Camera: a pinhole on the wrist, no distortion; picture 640 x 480 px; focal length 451.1 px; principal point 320.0 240.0 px. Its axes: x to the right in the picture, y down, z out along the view. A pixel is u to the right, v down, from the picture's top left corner.
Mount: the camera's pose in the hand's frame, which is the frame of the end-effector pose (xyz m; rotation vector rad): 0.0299 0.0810 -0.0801 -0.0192 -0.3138 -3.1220
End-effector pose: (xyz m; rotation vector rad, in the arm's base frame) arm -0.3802 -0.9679 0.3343 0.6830 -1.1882 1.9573
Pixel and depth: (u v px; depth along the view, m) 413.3 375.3 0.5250
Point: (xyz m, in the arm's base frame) -0.3323 -1.4201 0.4664
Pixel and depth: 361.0 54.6 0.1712
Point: -0.5330 -1.0850 0.2843
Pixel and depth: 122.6 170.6 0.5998
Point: -0.7593 -1.3997 0.6178
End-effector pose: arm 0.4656 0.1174 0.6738 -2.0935 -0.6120 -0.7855
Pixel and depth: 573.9 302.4 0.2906
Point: 0.5089 0.2164 0.4265
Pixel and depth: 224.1 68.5 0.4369
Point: 0.8686 0.2055 0.4415
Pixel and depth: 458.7 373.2 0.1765
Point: 0.5258 0.1620 0.5744
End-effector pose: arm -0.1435 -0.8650 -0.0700 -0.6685 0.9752 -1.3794
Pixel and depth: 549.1 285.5 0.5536
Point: 0.3556 -0.6809 0.0809
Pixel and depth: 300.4 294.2 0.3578
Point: 0.1489 -0.9431 -0.0417
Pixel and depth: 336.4 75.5 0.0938
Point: -0.0758 -0.8774 -0.1874
